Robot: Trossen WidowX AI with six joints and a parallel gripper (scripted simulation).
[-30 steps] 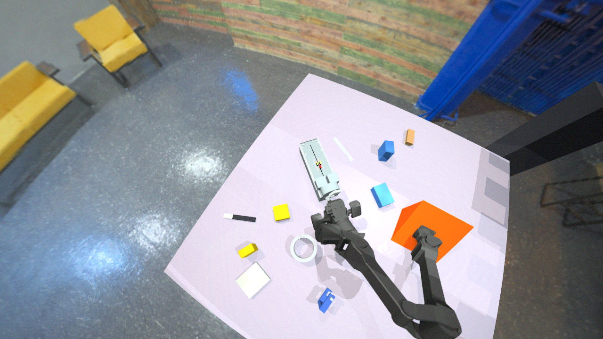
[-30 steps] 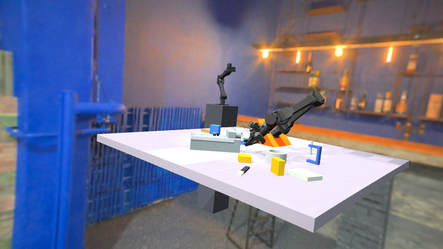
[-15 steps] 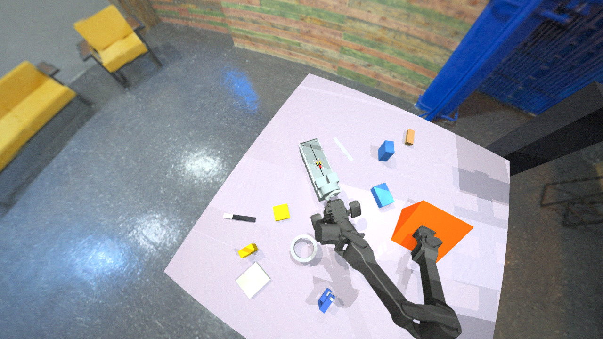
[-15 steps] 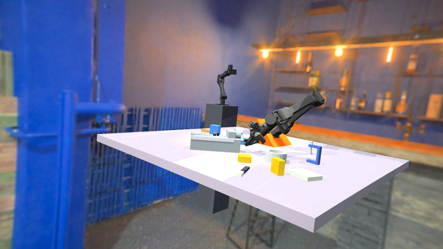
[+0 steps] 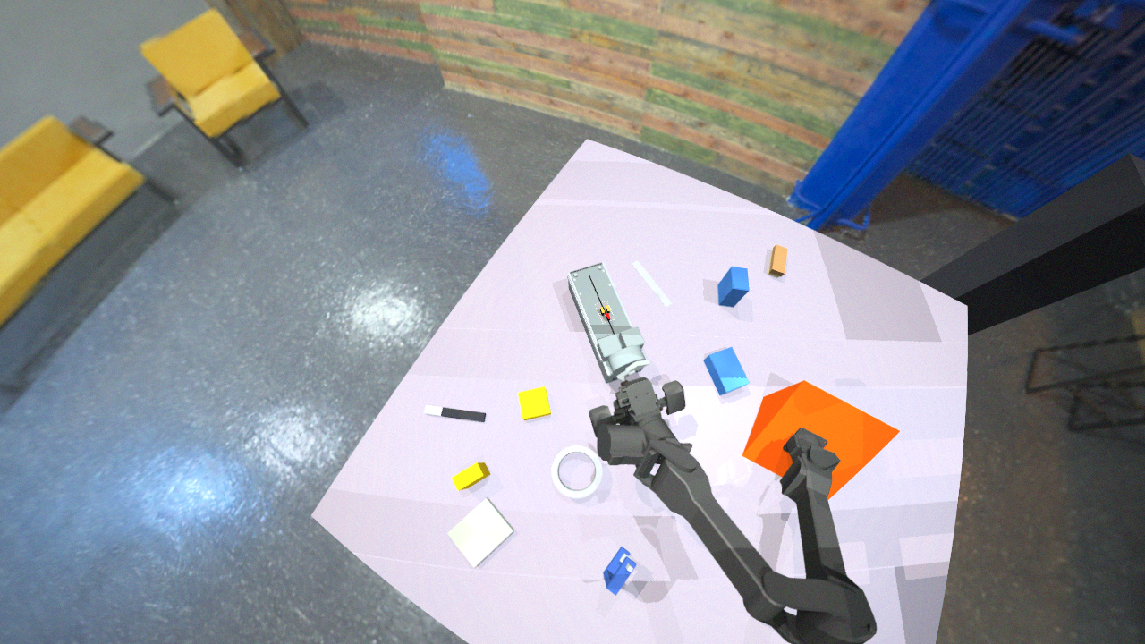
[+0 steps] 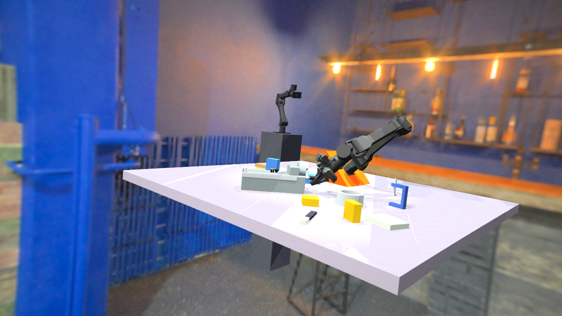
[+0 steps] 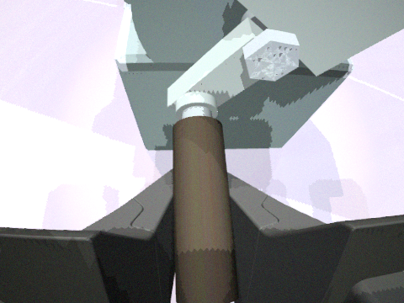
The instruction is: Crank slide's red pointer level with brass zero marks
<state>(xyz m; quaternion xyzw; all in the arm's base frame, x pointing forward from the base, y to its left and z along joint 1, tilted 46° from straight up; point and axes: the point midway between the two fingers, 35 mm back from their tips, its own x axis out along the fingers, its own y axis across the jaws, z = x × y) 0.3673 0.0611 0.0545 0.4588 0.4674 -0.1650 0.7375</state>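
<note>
Right now my gripper tip is 3 cm below the brown crank handle, 1 cm to the right of it and 1 cm past it. The rest, counted from my gripper tip: metal strip 29 cm to the right, 6 cm ahead, 4 cm below; then blue clamp 32 cm to the left, 15 cm behind, 1 cm above; then red pointer 11 cm to the right, 10 cm ahead, 4 cm above.
</note>
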